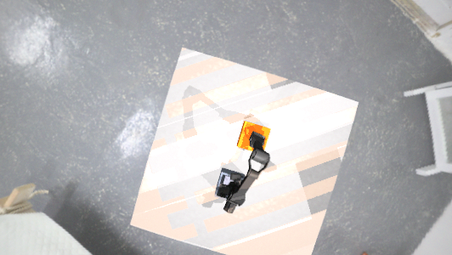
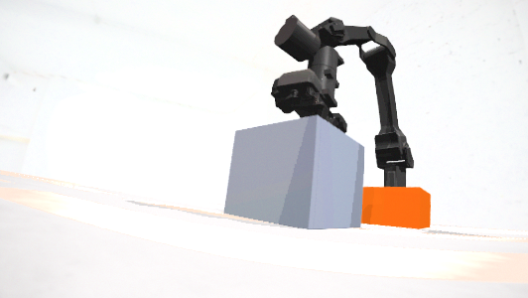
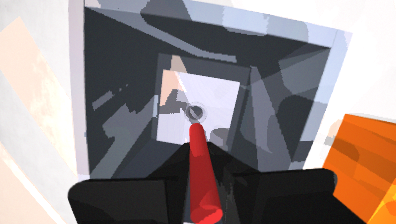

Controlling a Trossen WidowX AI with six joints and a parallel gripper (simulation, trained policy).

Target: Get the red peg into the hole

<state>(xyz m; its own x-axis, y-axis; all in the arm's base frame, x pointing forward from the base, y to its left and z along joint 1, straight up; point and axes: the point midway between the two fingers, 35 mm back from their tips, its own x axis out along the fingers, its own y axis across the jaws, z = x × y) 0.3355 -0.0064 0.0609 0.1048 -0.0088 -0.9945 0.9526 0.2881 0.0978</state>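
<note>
The red peg is 20 mm above my gripper tip. From my gripper tip the other things lie so: plate: 70 mm below, 10 mm to the right, 10 mm ahead.
</note>
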